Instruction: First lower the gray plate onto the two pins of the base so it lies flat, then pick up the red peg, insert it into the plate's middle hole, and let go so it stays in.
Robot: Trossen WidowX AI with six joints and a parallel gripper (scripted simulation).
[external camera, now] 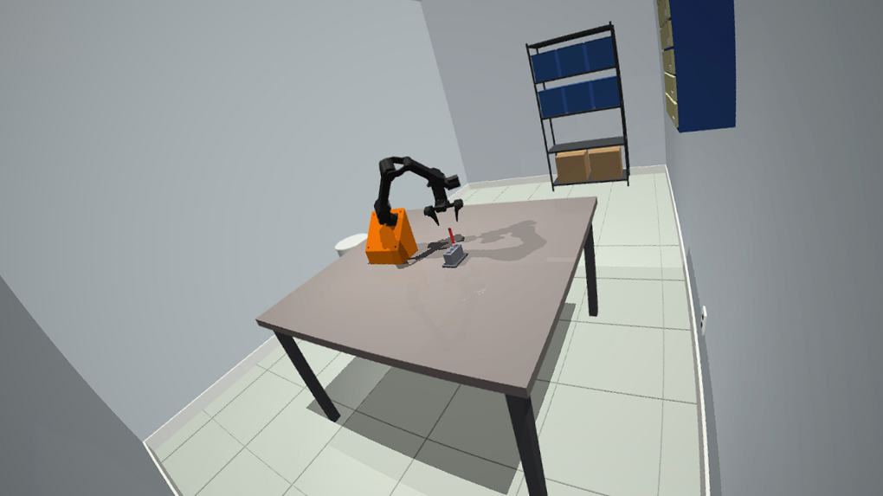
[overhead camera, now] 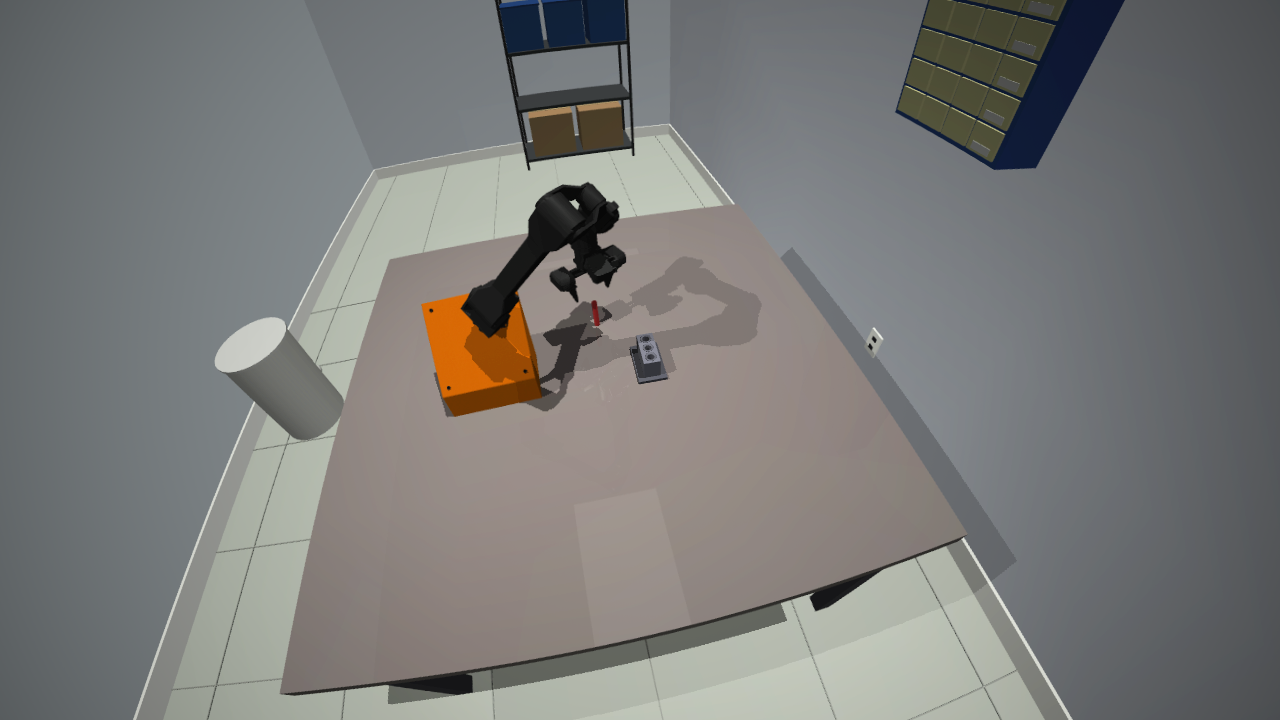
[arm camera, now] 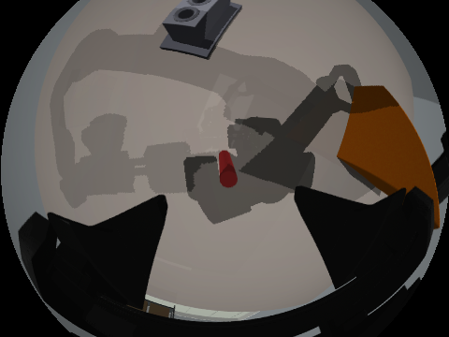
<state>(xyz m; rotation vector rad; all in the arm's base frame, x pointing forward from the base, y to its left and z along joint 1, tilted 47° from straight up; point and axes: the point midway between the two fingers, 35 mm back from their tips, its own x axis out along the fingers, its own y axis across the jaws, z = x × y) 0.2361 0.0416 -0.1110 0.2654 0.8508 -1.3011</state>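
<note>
Right now the red peg is 7 cm below my gripper tip. From my gripper tip the other things lie so: gray plate (18 cm to the right, 10 cm ahead, 6 cm below).
</note>
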